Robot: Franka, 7 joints.
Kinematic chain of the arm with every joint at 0, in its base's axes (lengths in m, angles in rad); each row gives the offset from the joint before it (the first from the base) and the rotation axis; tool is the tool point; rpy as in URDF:
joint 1: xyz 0 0 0.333 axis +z
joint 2: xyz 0 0 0 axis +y
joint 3: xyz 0 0 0.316 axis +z
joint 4: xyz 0.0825 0 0 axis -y
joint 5: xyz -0.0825 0 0.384 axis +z
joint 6: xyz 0 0 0 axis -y
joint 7: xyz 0.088 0 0 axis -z
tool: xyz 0 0 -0.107 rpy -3.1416 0 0
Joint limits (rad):
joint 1: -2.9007..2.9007
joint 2: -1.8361..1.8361
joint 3: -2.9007..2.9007
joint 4: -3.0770..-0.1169
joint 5: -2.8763..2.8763
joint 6: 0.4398..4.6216
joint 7: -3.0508..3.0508
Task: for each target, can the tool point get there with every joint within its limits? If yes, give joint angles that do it. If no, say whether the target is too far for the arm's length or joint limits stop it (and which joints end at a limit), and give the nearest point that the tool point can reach.
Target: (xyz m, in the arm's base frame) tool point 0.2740 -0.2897 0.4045
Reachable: yes | joints 1.0207 1.3503 -1.9559 -2.5803 1.0405 1.9370 2.1829
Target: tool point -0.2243 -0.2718 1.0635
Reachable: yes | joints 2.3324 -0.2156 1.0898 -0.9827 -0.5386 3.4489 -1.8663
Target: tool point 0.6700 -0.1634 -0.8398
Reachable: no: too far | nearest point 0.4678 -0.1141 -0.3224 | short by 0.558 m
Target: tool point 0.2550 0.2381 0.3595
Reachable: yes | joints -0.0946 -0.5732 1.1534 -2.6913 2.0854 3.2358 -2.0090
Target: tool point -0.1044 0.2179 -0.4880
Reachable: no: joint limits stop it (at a limit: joint 2) | nearest point -0.1079 0.2252 -0.3597 | short by 0.129 m
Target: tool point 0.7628 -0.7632 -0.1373
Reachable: no: too far | nearest point 0.5560 -0.5562 -0.0098 | short by 0.319 m
